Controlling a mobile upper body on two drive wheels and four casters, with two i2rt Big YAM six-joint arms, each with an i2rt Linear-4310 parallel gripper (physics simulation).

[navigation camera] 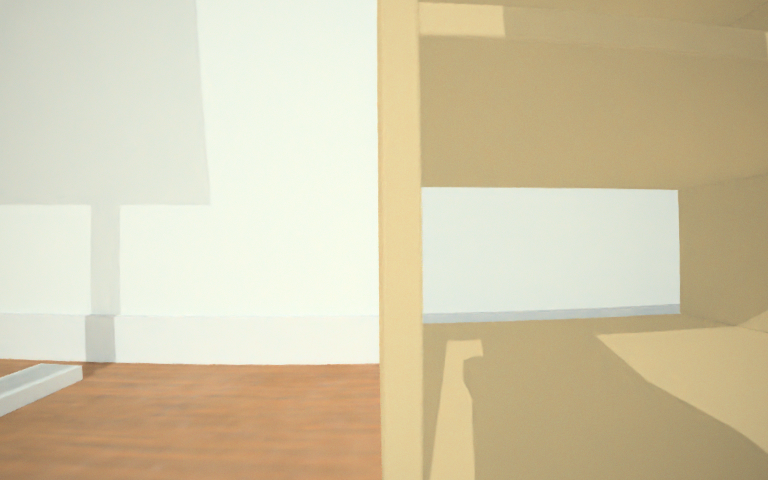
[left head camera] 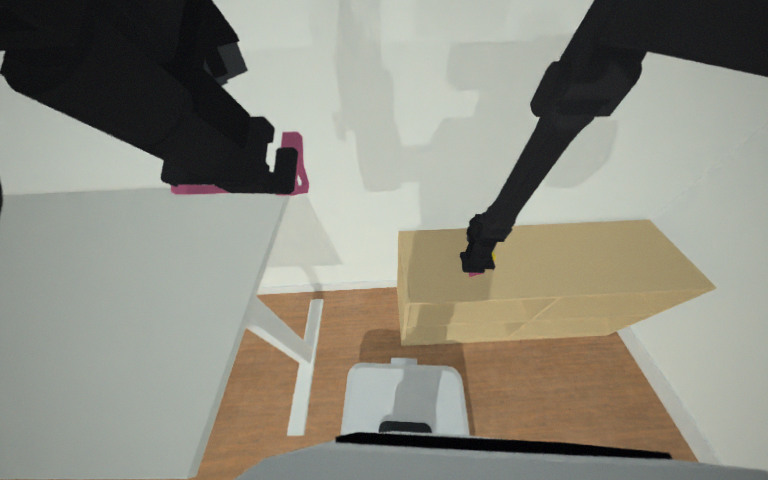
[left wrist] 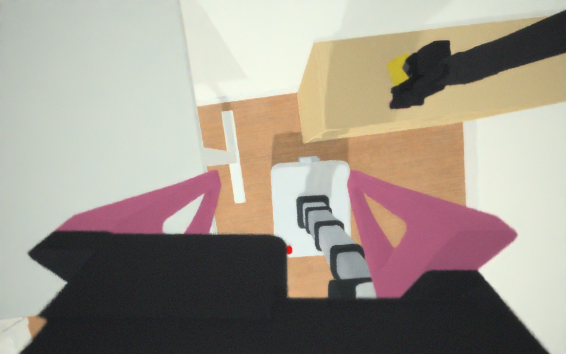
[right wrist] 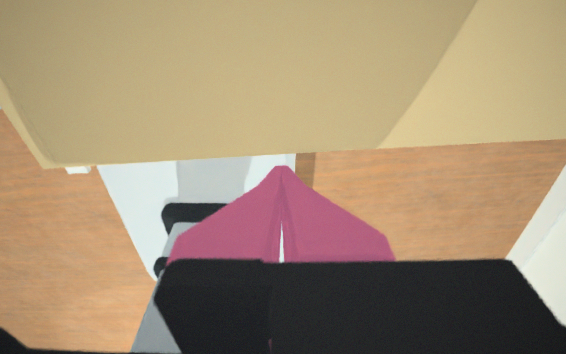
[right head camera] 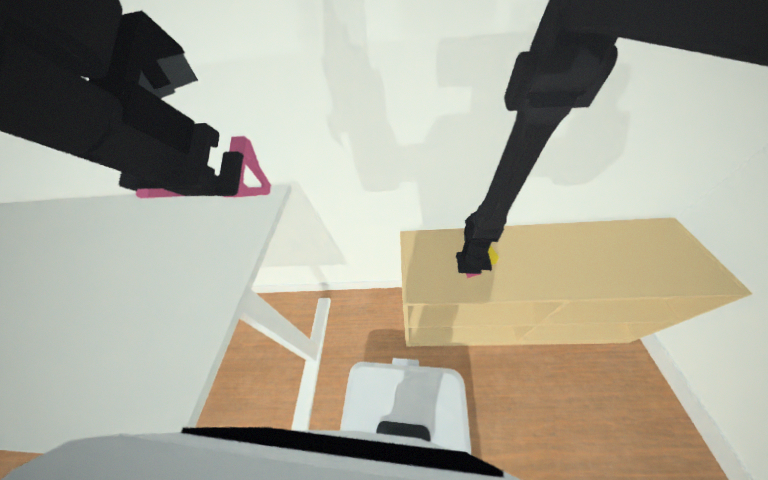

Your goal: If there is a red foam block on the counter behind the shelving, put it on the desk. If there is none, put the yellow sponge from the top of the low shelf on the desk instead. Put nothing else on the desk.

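Frame: origin at the left arm's base, x down, y back, z left, level; centimetres.
Where they show: left gripper, between the fingertips: [left head camera: 273, 187] [left wrist: 283, 177] [right head camera: 239, 190]; right gripper, between the fingertips: [left head camera: 469, 275] [left wrist: 389, 105] [right wrist: 281, 176] [right head camera: 468, 276].
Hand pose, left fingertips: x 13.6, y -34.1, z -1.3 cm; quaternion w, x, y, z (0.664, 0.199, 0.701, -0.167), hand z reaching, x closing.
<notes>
After its pixels a point has its place.
The yellow sponge [left head camera: 493, 256] {x 75.5, y -66.1, z -58.3 cm} [right head camera: 493, 256] {x 75.5, y -66.4, z -57.4 cm} [left wrist: 398, 69] {x 75.5, y -69.0, z -52.4 cm} lies on top of the low shelf [left head camera: 594, 254] {x 80.0, y -71.0, z -104.1 cm} [right head camera: 611, 254] {x 80.0, y -71.6, z -105.3 cm} [left wrist: 350, 100] {x 80.0, y -59.0, z -34.2 cm} [right wrist: 200, 75] {x 80.0, y -55.2, z -38.8 cm} [navigation camera: 399, 226] {x 117.9, y -46.5, z -22.6 cm}, partly hidden by my right arm. My right gripper [left head camera: 474, 274] {x 69.6, y -53.5, z -44.9 cm} [right head camera: 472, 275] {x 69.6, y -53.5, z -44.9 cm} [left wrist: 389, 105] {x 69.6, y -53.5, z -44.9 cm} [right wrist: 281, 176] {x 69.6, y -53.5, z -44.9 cm} is shut and empty, over the shelf top, nearer its front edge than the sponge. The sponge does not show in the right wrist view. My left gripper [left wrist: 283, 177] {x 13.6, y -34.1, z -1.3 cm} is open and empty, near the far edge of the pale desk [left head camera: 141, 311] {x 46.0, y -28.0, z 42.7 cm} [right head camera: 113, 311] {x 46.0, y -26.1, z 51.3 cm} [left wrist: 90, 100] {x 46.0, y -51.7, z 42.4 cm}. No red foam block or counter can be made out.
The robot's white base [left head camera: 362, 396] {x 115.0, y -18.5, z -4.2 cm} [right head camera: 362, 396] {x 115.0, y -18.1, z -4.4 cm} [left wrist: 285, 200] {x 115.0, y -8.4, z -5.0 cm} stands between the desk and the shelf. A white desk leg [left head camera: 308, 350] {x 130.9, y -39.6, z 29.4 cm} [right head camera: 311, 350] {x 128.0, y -37.6, z 29.3 cm} [left wrist: 232, 145] stands left of the base. A wall rises behind the shelf. A small red spot [left wrist: 289, 249] {x 111.9, y 23.6, z -5.8 cm} shows beside the left gripper's black body.
</notes>
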